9 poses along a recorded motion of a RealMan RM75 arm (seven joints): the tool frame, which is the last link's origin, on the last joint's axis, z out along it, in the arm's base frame.
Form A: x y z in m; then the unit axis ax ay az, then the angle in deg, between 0 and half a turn.
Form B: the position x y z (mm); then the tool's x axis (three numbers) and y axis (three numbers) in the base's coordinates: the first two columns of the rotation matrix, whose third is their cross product. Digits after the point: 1 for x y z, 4 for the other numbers.
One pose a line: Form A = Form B
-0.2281 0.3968 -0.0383 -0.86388 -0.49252 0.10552 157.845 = -228.1 396.8 -38.3 0.5113 0.8593 0.0102 0.7797 -0.4589 -0.4259
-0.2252 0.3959 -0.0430 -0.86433 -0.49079 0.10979 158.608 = -225.2 395.9 -43.0 0.5116 0.8592 -0.0042 0.7791 -0.4659 -0.4193
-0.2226 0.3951 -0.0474 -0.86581 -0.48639 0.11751 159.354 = -222.6 395.1 -47.4 0.5153 0.8566 -0.0254 0.7738 -0.4778 -0.4159
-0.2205 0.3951 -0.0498 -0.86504 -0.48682 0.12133 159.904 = -220.5 395.1 -49.8 0.5119 0.8583 -0.0363 0.7749 -0.4796 -0.4118
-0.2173 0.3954 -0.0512 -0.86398 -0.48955 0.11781 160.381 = -217.3 395.4 -51.2 0.5076 0.8609 -0.0333 0.7818 -0.4765 -0.4021
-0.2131 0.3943 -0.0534 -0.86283 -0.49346 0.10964 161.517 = -213.1 394.3 -53.4 0.5021 0.8643 -0.0279 0.7948 -0.4740 -0.3790
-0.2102 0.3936 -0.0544 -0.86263 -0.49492 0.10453 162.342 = -210.2 393.6 -54.4 0.5003 0.8655 -0.0260 0.8020 -0.4745 -0.3627
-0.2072 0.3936 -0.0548 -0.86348 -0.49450 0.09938 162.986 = -207.2 393.6 -54.8 0.5023 0.8644 -0.0232 0.8062 -0.4779 -0.3488
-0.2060 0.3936 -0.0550 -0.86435 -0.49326 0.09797 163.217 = -206.0 393.6 -55.0 0.5050 0.8628 -0.0233 0.8062 -0.4812 -0.3442
